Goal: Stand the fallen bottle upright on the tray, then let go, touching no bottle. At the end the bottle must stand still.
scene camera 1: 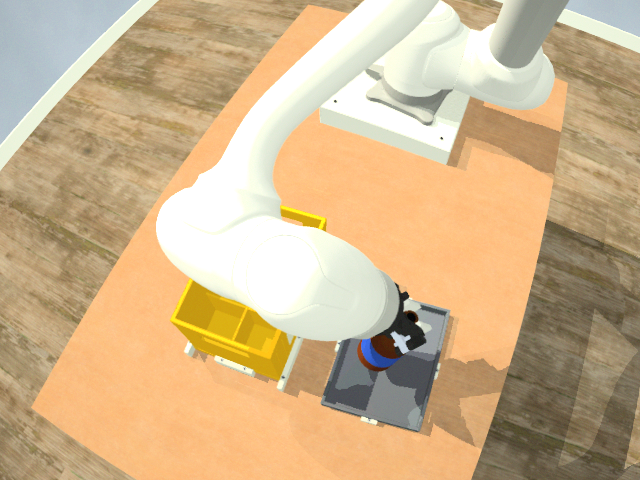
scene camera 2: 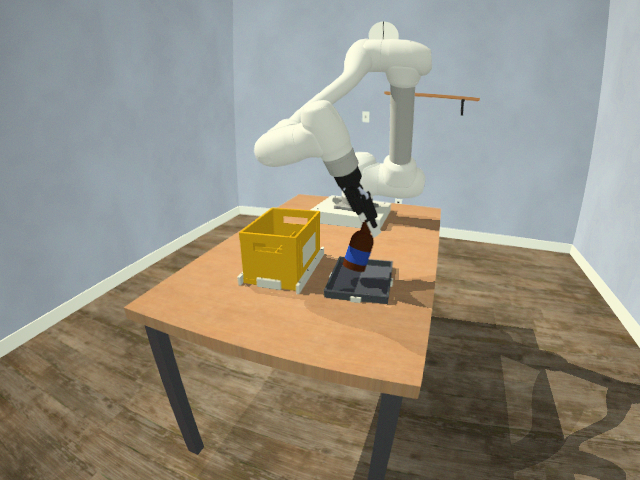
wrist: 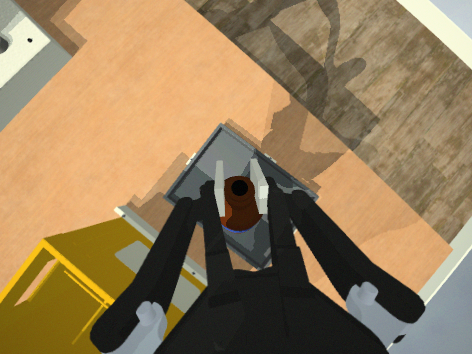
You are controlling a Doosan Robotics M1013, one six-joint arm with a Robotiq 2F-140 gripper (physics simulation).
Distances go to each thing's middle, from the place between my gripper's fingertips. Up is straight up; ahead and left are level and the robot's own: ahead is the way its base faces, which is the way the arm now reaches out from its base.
The brown bottle [wrist: 241, 213] is 4 cm below my hand, 4 cm ahead of it and 3 cm to the right of it. Round my hand: grey tray [scene camera 1: 397, 393] 16 cm below, 4 cm ahead, 2 cm to the right.
